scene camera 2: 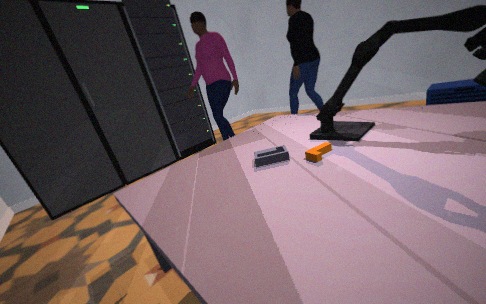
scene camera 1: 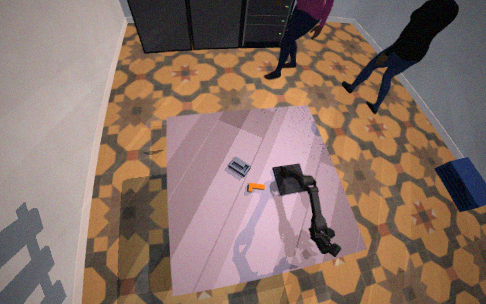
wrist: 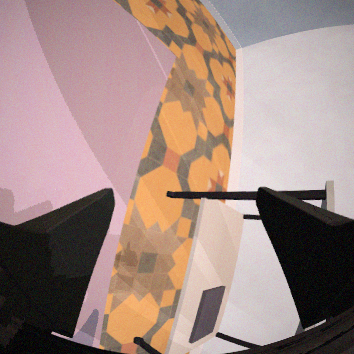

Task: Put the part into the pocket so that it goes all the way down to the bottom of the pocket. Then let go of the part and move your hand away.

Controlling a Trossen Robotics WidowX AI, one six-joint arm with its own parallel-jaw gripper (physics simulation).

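Where they show: gripper, fingertip midpoint: (scene camera 1: 331, 248) (wrist: 186, 195); arm's base, origin of the base link: (scene camera 2: 327, 130) (scene camera 1: 283, 172).
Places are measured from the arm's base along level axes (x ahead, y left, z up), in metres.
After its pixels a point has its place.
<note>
The part is an orange L-shaped piece (scene camera 1: 257, 187) {x 0.235, y 0.038, z 0.004 m} (scene camera 2: 314, 155) {x 0.299, y 0.031, z 0.001 m}. It lies flat on the pink tabletop between the pocket block and the arm's base. The pocket is a recess in the top of a small grey block (scene camera 1: 235, 170) {x 0.335, y -0.138, z -0.001 m} (scene camera 2: 272, 160) {x 0.329, y -0.133, z -0.011 m}, which lies apart from the part. The recess looks dark, and its bottom cannot be made out. My gripper (scene camera 1: 336, 250) {x 0.016, y 0.576, z 0.152 m} (scene camera 2: 475, 64) (wrist: 186, 195) {x 0.016, y 0.576, z 0.152 m} is open and empty. It is raised high near the table's edge, far from both the part and the block. The part and the block do not show in the wrist view.
The arm's black base plate (scene camera 1: 287, 188) {x 0.027, y 0.118, z -0.008 m} (scene camera 2: 345, 131) {x 0.018, y 0.083, z -0.006 m} stands beside the part. The pink tabletop (scene camera 1: 200, 225) {x 0.684, y 0.146, z -0.023 m} (scene camera 2: 225, 240) {x 0.741, y -0.050, z -0.024 m} (wrist: 65, 130) {x -0.057, y 0.543, z -0.024 m} ends at the patterned floor. Two people and dark cabinets are beyond it. A pale panel (wrist: 220, 245) with dark bars shows past the fingers.
</note>
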